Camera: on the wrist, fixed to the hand. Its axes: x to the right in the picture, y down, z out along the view.
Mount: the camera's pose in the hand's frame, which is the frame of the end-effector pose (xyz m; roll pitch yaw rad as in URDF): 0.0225 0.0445 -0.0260 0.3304 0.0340 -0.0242
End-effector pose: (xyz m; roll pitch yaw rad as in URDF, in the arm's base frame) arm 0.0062 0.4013 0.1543 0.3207 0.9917 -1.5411
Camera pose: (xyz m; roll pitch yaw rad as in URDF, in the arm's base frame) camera 0.0567 0.3994 0.1296 0.6313 1.0315 -1.5649
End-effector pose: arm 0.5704 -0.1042 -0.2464 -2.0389 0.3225 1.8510
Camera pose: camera 0.6085 -0.0802 -0.2801 -1.7142 0.2855 1.8308
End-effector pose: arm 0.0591 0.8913 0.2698 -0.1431 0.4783 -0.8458
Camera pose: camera 0.0927 0.9141 0.2310 0.1721 0.5083 -0.8788
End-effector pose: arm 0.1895 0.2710 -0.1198 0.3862 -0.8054 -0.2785
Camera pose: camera 0.2236 0.3143 -0.1086 0.7264 -0.7647 -0.2918
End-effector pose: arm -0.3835 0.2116 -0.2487 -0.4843 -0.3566 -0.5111
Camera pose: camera -0.3385 0.2176 -0.2818 -0.1401 -0.3375 -0.5506
